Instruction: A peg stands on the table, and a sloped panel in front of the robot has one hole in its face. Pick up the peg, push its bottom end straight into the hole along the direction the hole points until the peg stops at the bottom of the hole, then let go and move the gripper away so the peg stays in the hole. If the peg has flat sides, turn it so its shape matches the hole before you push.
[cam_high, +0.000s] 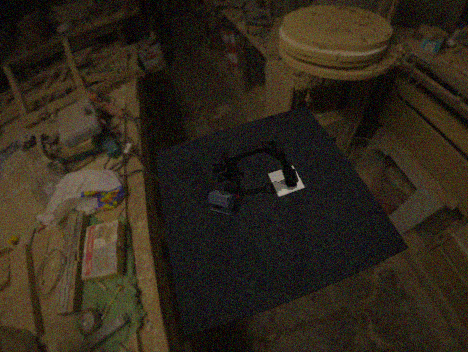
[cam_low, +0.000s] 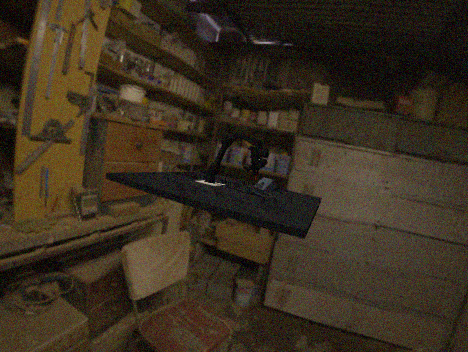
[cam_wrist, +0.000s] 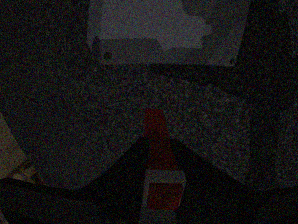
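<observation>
My gripper tip is now 100 mm short of the grey sloped panel, 20 mm to the left of it and 60 mm above it. The rest, counted from my gripper tip: red peg 10 mm to the right, 10 mm above.
</observation>
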